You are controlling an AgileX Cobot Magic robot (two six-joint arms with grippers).
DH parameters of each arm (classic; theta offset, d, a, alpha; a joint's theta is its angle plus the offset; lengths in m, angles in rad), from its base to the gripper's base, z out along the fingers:
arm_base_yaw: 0 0.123 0 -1.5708
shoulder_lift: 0.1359 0 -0.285 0
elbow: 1.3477 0 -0.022 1.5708
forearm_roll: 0 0.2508 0 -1.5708
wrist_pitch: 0 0 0.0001 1.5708
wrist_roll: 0 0.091 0 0
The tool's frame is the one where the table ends.
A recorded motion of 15 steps. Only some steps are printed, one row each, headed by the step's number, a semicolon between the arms.
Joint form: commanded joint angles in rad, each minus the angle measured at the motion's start. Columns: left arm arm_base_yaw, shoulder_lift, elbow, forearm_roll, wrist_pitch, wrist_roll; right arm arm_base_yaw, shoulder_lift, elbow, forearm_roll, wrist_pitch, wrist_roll.
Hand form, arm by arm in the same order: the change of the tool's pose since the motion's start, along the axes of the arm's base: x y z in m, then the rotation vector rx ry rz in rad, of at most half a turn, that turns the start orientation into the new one. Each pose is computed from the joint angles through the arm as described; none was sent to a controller.
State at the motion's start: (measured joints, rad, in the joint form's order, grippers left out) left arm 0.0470 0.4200 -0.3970 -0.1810 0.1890 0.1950; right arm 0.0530 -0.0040 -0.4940 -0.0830 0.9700 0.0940
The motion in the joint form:
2: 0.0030 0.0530 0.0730 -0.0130 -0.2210 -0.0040; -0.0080 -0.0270 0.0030 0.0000 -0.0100 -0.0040
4: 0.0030 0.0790 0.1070 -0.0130 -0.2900 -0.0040; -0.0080 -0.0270 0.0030 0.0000 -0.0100 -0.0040
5: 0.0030 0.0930 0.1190 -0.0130 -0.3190 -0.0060; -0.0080 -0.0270 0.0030 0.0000 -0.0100 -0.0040
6: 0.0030 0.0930 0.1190 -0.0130 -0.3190 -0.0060; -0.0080 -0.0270 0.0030 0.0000 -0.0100 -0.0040
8: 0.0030 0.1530 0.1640 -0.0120 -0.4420 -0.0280; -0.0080 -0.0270 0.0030 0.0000 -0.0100 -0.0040
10: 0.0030 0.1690 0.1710 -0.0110 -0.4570 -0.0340; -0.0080 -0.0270 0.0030 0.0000 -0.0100 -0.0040
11: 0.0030 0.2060 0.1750 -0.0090 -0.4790 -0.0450; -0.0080 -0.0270 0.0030 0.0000 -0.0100 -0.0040
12: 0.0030 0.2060 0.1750 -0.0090 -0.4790 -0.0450; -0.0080 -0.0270 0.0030 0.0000 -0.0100 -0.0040
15: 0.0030 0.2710 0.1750 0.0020 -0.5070 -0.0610; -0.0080 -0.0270 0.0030 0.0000 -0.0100 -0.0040
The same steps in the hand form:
2: 0.0116 0.0045 -0.0107 -0.0125 -0.0918 0.0444; -0.0037 -0.0001 -0.0001 -0.0025 -0.0339 -0.0059
4: 0.0158 0.0059 -0.0191 -0.0105 -0.0996 0.0575; -0.0037 -0.0001 -0.0001 -0.0025 -0.0339 -0.0059
5: 0.0178 0.0065 -0.0222 -0.0114 -0.1021 0.0632; -0.0037 -0.0001 -0.0001 -0.0025 -0.0339 -0.0059
6: 0.0178 0.0065 -0.0222 -0.0114 -0.1021 0.0632; -0.0037 -0.0001 -0.0001 -0.0025 -0.0339 -0.0059
8: 0.0254 0.0090 -0.0337 -0.0262 -0.1191 0.0871; -0.0037 -0.0001 -0.0001 -0.0025 -0.0339 -0.0059
10: 0.0274 0.0093 -0.0367 -0.0304 -0.1112 0.0900; -0.0037 -0.0001 -0.0001 -0.0025 -0.0339 -0.0059
11: 0.0323 0.0099 -0.0408 -0.0381 -0.0924 0.0944; -0.0037 -0.0001 -0.0001 -0.0025 -0.0339 -0.0059
12: 0.0323 0.0099 -0.0408 -0.0381 -0.0924 0.0944; -0.0037 -0.0001 -0.0001 -0.0025 -0.0339 -0.0059
15: 0.0411 0.0105 -0.0469 -0.0420 -0.0559 0.0972; -0.0037 -0.0001 -0.0001 -0.0025 -0.0339 -0.0059

